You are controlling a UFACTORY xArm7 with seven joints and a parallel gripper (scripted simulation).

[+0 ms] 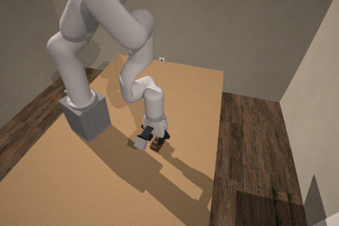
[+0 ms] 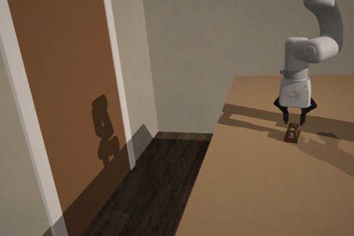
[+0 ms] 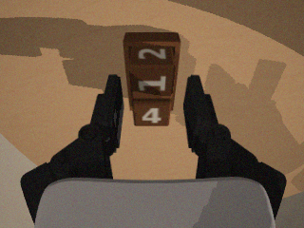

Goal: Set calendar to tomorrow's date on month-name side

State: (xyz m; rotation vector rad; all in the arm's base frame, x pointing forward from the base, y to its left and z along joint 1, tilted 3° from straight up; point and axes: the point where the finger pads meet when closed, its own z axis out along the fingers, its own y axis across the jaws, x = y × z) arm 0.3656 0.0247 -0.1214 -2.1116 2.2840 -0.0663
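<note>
Right now my hand is 4 cm above the digit cube. Round my hand: brown calendar tray: 6 cm below, 2 cm to the left.
</note>
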